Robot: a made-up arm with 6 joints.
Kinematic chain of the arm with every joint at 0, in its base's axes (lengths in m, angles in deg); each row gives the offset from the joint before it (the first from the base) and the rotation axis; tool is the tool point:
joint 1: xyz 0 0 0.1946 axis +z
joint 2: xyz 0 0 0 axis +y
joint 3: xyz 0 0 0.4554 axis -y
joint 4: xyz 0 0 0 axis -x
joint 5: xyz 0.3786 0 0 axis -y
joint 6: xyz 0 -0.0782 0 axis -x
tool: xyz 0 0 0
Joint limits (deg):
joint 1: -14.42..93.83
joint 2: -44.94..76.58
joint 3: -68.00..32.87
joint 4: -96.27..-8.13
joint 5: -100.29..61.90
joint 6: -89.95..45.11
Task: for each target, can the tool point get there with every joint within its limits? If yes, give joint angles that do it. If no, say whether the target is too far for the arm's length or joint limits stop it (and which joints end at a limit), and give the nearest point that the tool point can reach.
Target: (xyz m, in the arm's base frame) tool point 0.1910 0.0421 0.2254
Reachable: yes | joints 29.44 24.88 -57.79 -42.98 34.47 -35.95
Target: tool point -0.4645 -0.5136 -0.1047
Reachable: no: joint limits stop it (at a limit: joint 1, joint 2, joint 3) | nearest point 0.1031 -0.1059 0.0924 | short by 0.726 m
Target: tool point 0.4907 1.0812 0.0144
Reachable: no: too far | nearest point 0.2990 0.6588 0.0848 | short by 0.469 m
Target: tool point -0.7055 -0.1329 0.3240
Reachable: no: joint limits stop it (at a limit: joint 1, joint 2, joint 3) | nearest point -0.0089 -0.0546 0.3176 | short by 0.701 m
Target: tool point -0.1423 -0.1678 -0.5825
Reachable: no: joint limits stop it (at a limit: joint 1, joint 2) | nearest point 0.2193 -0.1314 -0.0238 | short by 0.667 m
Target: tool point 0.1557 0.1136 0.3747
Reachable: yes | joints 51.98 -11.37 -46.76 -47.65 -53.02 -38.64
